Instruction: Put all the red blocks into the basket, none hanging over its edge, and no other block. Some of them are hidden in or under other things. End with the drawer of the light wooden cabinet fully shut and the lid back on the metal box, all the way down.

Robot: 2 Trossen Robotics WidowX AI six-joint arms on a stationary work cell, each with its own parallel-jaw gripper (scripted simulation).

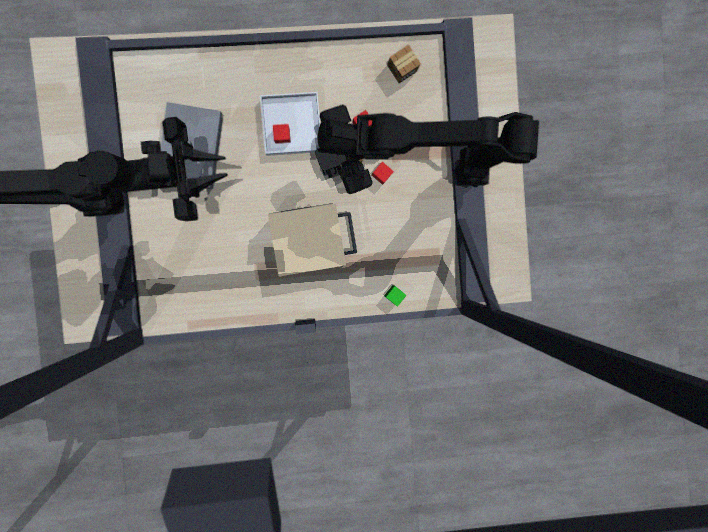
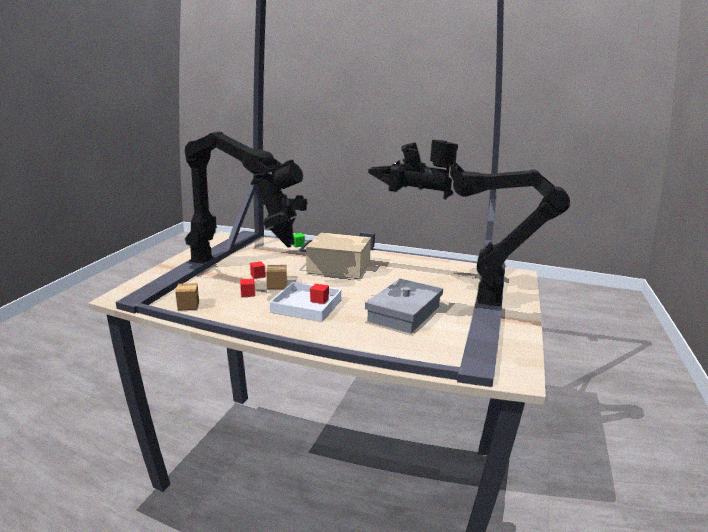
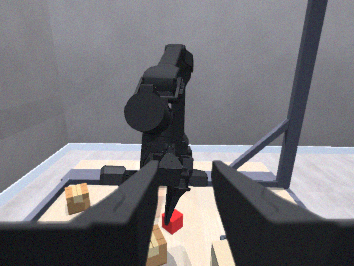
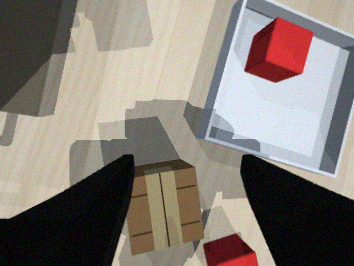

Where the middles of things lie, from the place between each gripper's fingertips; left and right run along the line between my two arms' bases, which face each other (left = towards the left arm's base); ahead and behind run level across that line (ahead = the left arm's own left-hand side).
Now: right hand (image 1: 331, 155) 11 cm short of the white basket (image 1: 300, 111), 10 cm to the right of it and 14 cm above it. The rest, counted from my right hand: metal box (image 2: 388, 321) 7 cm ahead, 36 cm to the left, 13 cm below; light wooden cabinet (image 1: 309, 239) 19 cm behind, 8 cm to the left, 11 cm below; grey metal lid (image 1: 203, 125) 7 cm ahead, 36 cm to the left, 10 cm below.
My left gripper is now 11 cm short of the grey metal lid, 10 cm to the right of it and 29 cm above it. Round my left hand: white basket: 15 cm ahead, 15 cm to the right, 33 cm below; then metal box: 11 cm ahead, 10 cm to the left, 32 cm below; then light wooden cabinet: 15 cm behind, 17 cm to the right, 30 cm below.
